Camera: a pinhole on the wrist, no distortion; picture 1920 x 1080 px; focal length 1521.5 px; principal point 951.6 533.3 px. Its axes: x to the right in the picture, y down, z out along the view. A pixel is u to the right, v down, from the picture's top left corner.
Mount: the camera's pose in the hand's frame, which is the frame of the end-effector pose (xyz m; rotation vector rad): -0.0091 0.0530 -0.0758 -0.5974 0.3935 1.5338
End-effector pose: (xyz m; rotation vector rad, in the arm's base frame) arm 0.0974 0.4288 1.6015 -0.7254 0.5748 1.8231
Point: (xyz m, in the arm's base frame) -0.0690 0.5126 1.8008
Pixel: 374.0 494.4
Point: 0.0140 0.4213 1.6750
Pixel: 296.6 615.0
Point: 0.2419 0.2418 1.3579
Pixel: behind the camera
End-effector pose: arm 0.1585 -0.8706 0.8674 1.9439 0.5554 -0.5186
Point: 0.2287 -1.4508 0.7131
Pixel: 155.0 149.6
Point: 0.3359 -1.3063 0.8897
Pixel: 734.1 106.4
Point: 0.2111 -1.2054 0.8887
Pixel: 467.4 380.9
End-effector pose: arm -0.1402 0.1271 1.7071 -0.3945 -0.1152 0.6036
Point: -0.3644 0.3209 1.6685
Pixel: 1481.6 715.4
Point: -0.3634 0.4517 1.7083
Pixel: 1421.4 294.4
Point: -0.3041 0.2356 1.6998
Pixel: 1043.6 847.9
